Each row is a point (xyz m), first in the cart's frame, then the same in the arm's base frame.
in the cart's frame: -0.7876 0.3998 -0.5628
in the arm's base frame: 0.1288 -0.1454 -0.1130
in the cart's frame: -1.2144 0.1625 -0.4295
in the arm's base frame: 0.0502 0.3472 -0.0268
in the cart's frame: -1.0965 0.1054 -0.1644
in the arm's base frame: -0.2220 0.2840 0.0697
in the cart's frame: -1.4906 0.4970 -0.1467
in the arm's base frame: 0.1260 0.4254 0.4794
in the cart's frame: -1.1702 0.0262 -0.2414
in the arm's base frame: -0.1824 0.3849 -0.0070
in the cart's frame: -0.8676 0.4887 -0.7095
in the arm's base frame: 0.3168 -0.1268 -0.1236
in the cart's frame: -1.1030 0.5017 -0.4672
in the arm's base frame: 0.2281 0.0779 0.1304
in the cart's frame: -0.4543 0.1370 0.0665
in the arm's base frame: -0.6080 -0.2769 0.0137
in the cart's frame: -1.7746 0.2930 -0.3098
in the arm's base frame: 0.2358 0.7677 0.3391
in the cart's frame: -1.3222 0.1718 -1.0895
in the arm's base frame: 0.5868 0.4119 -0.4209
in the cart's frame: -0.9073 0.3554 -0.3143
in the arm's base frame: -0.0384 -0.0110 0.0661
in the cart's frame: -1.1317 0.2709 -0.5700
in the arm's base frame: 0.1860 0.2160 -0.0789
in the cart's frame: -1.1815 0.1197 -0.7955
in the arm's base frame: 0.2875 0.3276 -0.3100
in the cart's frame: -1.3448 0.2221 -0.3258
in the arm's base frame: 0.0532 0.4329 0.1279
